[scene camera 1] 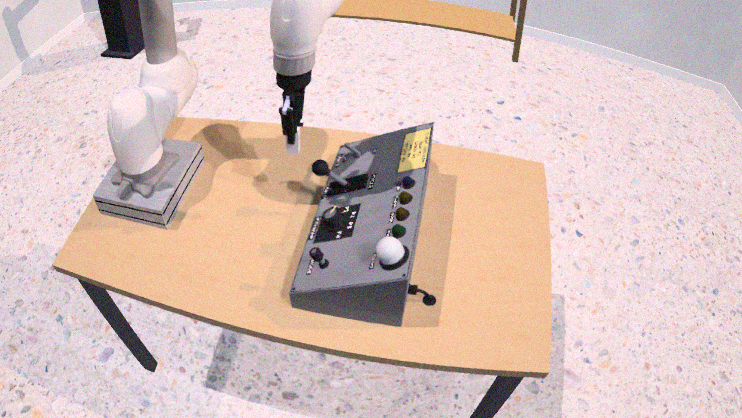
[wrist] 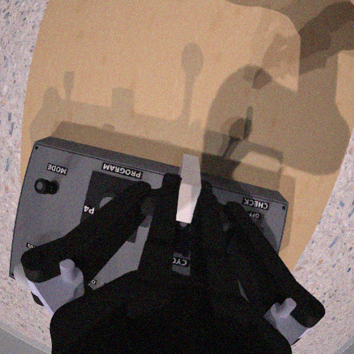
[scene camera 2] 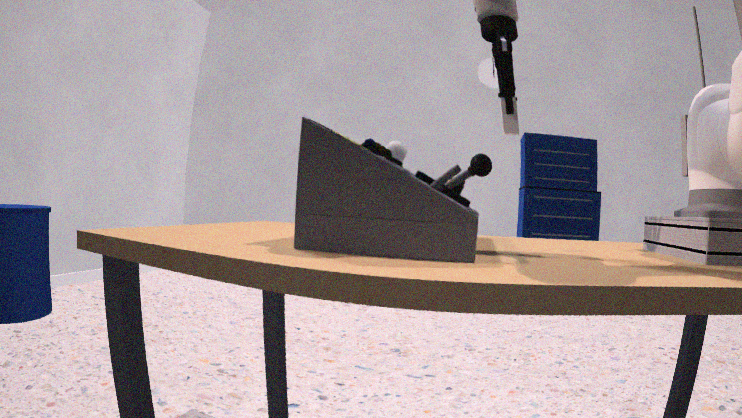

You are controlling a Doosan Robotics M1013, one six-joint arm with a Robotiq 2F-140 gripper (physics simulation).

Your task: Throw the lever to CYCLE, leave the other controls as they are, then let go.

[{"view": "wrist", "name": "gripper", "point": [187, 169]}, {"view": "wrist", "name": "grey sloped control panel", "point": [78, 173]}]
